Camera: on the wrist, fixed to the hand. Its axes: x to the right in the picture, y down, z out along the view.
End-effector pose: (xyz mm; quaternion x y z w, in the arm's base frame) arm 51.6 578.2 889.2 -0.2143 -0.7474 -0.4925 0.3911
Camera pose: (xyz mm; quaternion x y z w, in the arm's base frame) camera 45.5 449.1 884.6 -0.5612 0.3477 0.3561 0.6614
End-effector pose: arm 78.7 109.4 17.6 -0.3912 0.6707 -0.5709 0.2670
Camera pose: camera -3.7 163.0 101.6 0.8282 0.4016 0.1680 0.3529
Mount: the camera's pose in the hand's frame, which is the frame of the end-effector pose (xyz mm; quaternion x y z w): 8.4 -61.5 -113.4 -0.0172 -0.2776 -0.9589 0.0563
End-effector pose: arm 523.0 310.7 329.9 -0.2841 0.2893 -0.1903 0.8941
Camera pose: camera 447.6 214.2 288.4 0.3616 0.5011 0.7842 0.0567
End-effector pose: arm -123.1 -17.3 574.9 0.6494 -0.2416 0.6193 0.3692
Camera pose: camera -145.7 109.8 567.6 0.4338 0.4960 -0.5036 0.5587
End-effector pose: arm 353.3 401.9 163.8 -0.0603 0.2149 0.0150 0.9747
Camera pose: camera 317.0 326.8 65.0 -0.2221 -0.3165 -0.9133 0.1279
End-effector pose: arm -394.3 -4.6 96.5 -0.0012 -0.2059 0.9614 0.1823
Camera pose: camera -371.8 95.4 17.7 0.4611 -0.0799 -0.1239 0.8750
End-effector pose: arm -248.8 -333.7 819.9 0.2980 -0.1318 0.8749 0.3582
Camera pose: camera -258.6 -235.1 736.8 0.3799 0.1639 -0.3792 0.8277
